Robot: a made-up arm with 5 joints.
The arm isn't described. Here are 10 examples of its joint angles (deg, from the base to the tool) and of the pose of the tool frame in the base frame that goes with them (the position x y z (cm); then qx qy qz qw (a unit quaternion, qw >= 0)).
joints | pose
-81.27 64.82 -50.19 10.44 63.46 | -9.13 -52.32 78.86 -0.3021 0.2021 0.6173 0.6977
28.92 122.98 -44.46 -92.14 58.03 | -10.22 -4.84 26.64 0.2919 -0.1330 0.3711 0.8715
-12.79 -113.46 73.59 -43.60 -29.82 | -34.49 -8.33 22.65 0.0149 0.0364 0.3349 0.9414
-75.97 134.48 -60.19 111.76 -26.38 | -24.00 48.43 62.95 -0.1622 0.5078 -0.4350 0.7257
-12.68 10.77 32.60 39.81 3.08 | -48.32 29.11 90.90 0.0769 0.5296 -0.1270 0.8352
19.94 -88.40 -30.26 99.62 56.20 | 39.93 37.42 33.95 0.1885 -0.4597 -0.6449 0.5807
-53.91 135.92 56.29 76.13 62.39 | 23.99 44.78 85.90 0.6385 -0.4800 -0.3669 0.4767
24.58 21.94 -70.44 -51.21 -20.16 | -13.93 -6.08 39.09 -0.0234 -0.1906 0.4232 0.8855
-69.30 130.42 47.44 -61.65 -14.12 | 44.62 -21.64 65.87 -0.3621 -0.8327 0.0448 0.4165
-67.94 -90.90 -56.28 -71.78 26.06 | 16.17 -32.91 83.03 -0.4940 -0.8471 0.1708 0.0965
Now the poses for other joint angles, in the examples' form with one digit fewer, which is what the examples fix.
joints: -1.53 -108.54 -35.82 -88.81 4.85
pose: -18.5 -25.2 83.2 -0.930 -0.179 0.179 0.267
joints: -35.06 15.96 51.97 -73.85 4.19
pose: -8.8 -49.8 70.2 0.230 0.553 0.754 0.269
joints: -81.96 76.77 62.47 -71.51 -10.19
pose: 41.1 -26.8 79.9 -0.203 -0.893 -0.247 0.317
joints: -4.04 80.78 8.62 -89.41 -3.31
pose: -22.5 -30.0 52.9 0.637 0.258 0.694 0.216
